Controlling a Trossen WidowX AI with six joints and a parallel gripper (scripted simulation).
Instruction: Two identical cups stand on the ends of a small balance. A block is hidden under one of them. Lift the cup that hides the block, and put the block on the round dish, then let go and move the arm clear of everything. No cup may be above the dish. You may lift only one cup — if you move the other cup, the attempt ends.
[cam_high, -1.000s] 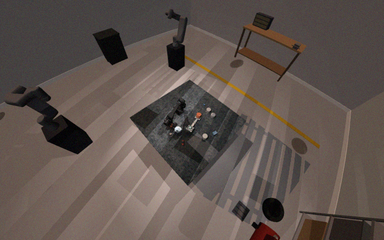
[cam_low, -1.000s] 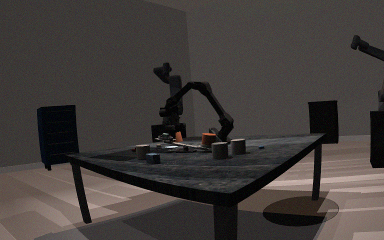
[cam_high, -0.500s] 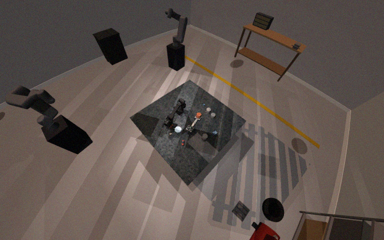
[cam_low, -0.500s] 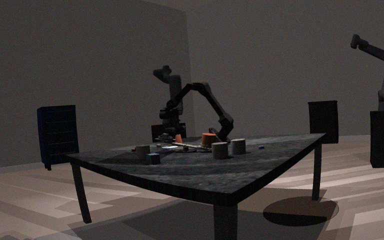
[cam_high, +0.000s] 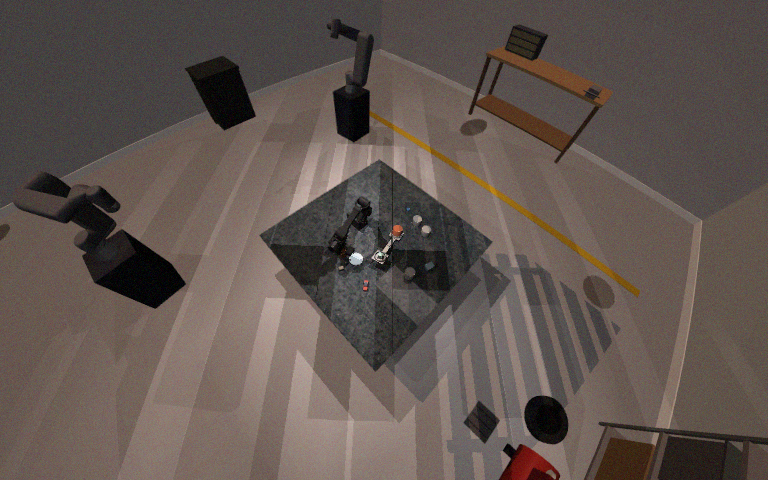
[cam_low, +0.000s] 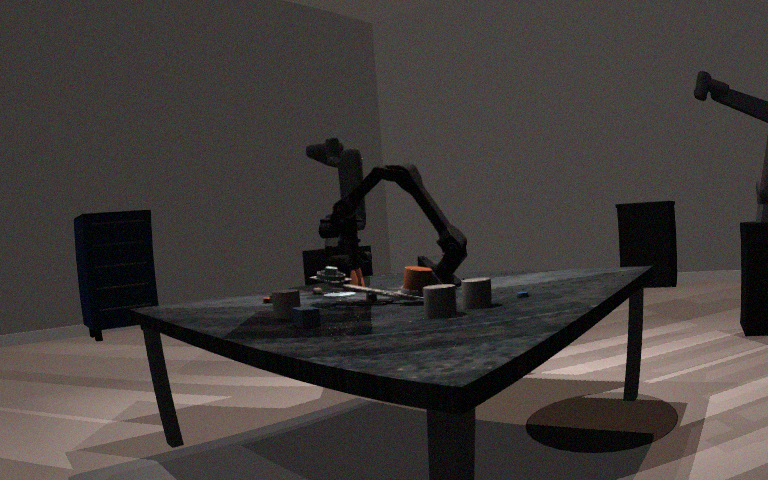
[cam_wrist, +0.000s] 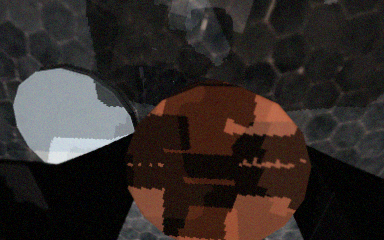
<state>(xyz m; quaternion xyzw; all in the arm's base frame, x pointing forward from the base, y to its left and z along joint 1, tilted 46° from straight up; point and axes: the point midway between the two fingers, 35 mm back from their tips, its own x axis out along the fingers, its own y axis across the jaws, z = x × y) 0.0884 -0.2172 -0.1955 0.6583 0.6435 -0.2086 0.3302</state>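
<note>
The white round dish lies 100 mm ahead of my gripper tip, 30 mm to the left of it and 20 mm below it. Round my gripper tip: balance: 230 mm ahead, 250 mm to the left, 10 mm above; then red piece: 290 mm ahead, 80 mm to the right, 10 mm below; then blue disc: 120 mm ahead, 650 mm to the left, 20 mm below.
</note>
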